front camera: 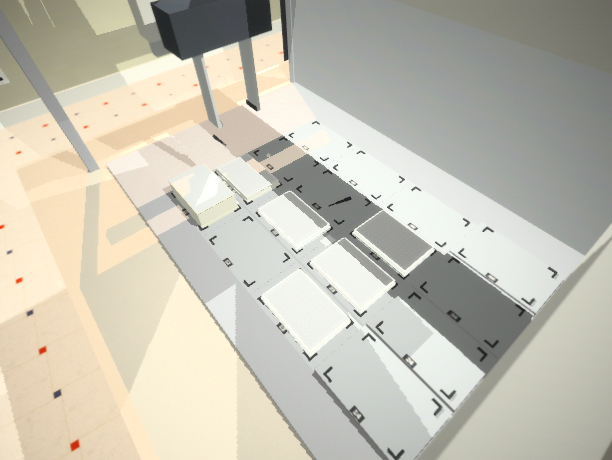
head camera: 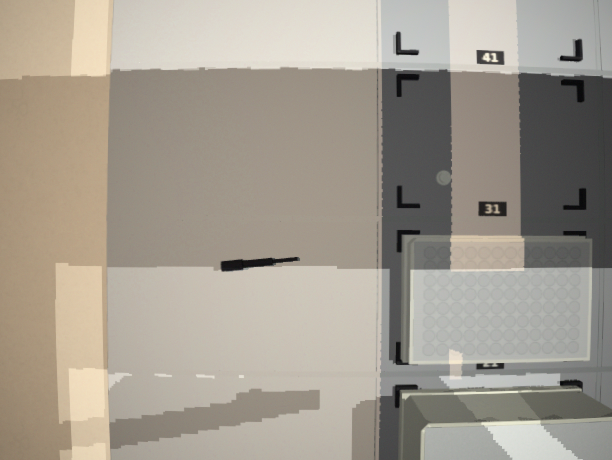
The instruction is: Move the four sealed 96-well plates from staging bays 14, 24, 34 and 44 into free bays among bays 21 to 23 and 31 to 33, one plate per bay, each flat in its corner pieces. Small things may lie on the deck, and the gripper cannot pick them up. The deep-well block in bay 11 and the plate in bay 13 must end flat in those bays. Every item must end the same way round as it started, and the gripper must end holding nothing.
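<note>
My gripper is open and empty at the far end of the deck; it does not show in the head view. Sealed plates lie in bay 21, bay 22, bay 23 and bay 33, and look flat. The deep-well block is in bay 11. Another plate lies in bay 13. Bay 31 holds a small round disc and bay 32 a dark pen-like thing. Bays 14, 24, 34 and 44 hold no plate.
A second dark pen-like thing lies on the deck beyond the bays, near the gripper. A small white piece shows between the plates in bays 22 and 23. A grey post stands at the left.
</note>
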